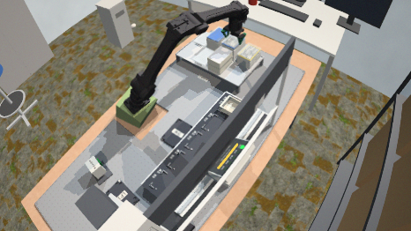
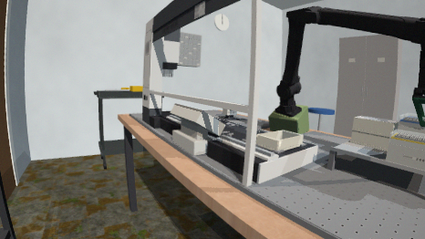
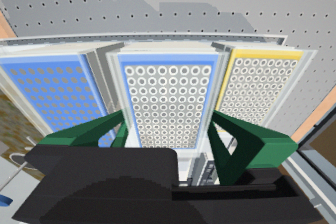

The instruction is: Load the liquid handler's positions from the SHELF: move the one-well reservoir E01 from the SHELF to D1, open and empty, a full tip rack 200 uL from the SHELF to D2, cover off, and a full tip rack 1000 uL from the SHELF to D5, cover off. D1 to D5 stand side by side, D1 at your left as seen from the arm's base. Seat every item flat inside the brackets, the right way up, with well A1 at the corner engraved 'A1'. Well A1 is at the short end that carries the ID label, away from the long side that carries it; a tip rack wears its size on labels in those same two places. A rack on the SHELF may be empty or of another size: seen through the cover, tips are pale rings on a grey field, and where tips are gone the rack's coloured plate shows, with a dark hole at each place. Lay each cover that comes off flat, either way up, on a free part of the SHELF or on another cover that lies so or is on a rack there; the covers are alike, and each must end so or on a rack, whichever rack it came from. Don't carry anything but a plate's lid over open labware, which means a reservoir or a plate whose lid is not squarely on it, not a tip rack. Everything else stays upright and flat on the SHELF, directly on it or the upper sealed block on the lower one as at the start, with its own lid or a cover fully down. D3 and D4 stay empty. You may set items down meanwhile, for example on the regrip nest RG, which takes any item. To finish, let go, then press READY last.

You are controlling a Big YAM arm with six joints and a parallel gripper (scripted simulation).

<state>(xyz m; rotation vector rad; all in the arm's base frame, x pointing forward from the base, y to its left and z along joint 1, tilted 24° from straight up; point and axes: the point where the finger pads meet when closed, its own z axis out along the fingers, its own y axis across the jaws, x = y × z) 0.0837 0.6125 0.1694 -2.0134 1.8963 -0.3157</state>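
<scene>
The blue tip rack lies 30 mm below my hand, 10 mm to the right of it and 10 mm ahead of it. Round my hand: yellow tip rack (110 mm ahead, 50 mm below); then white sealed block (130 mm to the right, 30 mm below, 10 mm ahead); then grey shelf (100 mm below, 70 mm to the right, 50 mm behind).
</scene>
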